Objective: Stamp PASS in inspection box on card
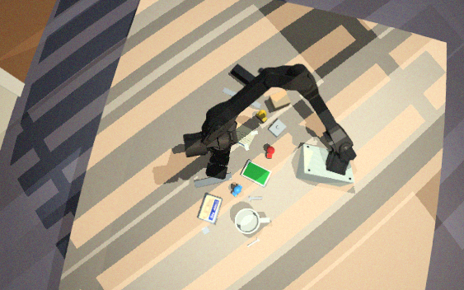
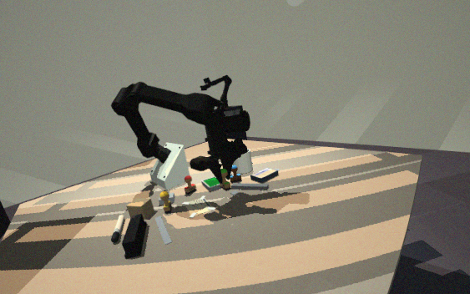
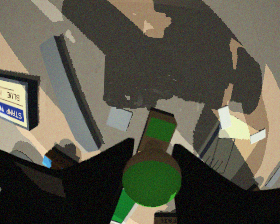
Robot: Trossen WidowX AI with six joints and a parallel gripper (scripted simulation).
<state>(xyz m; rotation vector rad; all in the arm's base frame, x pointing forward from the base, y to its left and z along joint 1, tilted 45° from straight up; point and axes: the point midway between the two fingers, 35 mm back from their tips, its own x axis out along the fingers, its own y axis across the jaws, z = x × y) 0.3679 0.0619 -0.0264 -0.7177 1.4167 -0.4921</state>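
My gripper tip is 130 mm past the green ink pad, 20 mm to the right of it and 50 mm above it. Also, from my gripper tip: green-knobbed stamp (right at my gripper tip); blue stamp (90 mm behind, 100 mm to the left, 40 mm below); card (30 mm behind, 90 mm to the right, 60 mm below).
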